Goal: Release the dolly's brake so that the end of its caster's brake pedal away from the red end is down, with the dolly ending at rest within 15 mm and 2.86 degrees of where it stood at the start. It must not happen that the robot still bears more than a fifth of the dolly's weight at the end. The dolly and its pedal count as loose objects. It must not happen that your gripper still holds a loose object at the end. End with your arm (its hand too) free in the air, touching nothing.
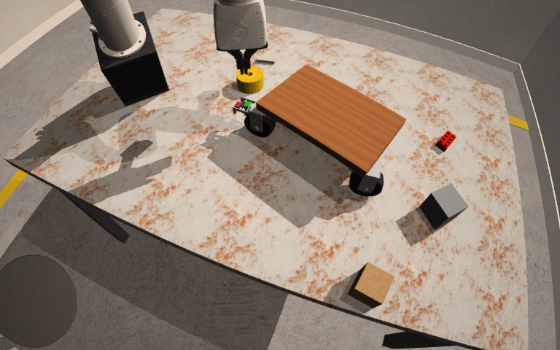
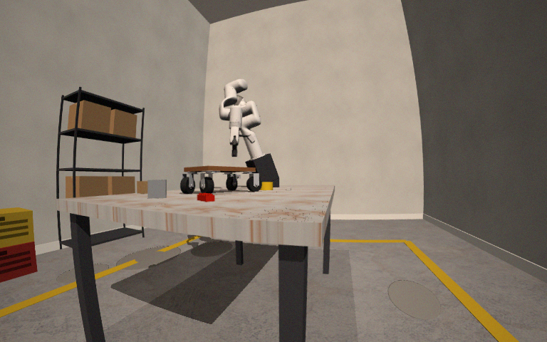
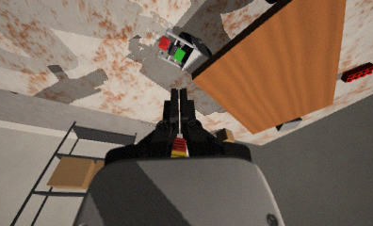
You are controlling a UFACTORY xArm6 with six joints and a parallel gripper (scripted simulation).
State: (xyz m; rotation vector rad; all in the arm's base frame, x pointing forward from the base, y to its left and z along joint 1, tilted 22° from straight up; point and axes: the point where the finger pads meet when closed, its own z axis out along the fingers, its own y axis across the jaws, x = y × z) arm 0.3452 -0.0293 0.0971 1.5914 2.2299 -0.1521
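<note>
Now: hand 140 mm above the brake pedal and 10 mm past it. From my hand the other things lie so: grey cube 510 mm ahead, 180 mm below, 150 mm to the right; then yellow ring 190 mm below, 180 mm to the left, 50 mm behind; then tan cube 360 mm to the right, 350 mm ahead, 190 mm below.
</note>
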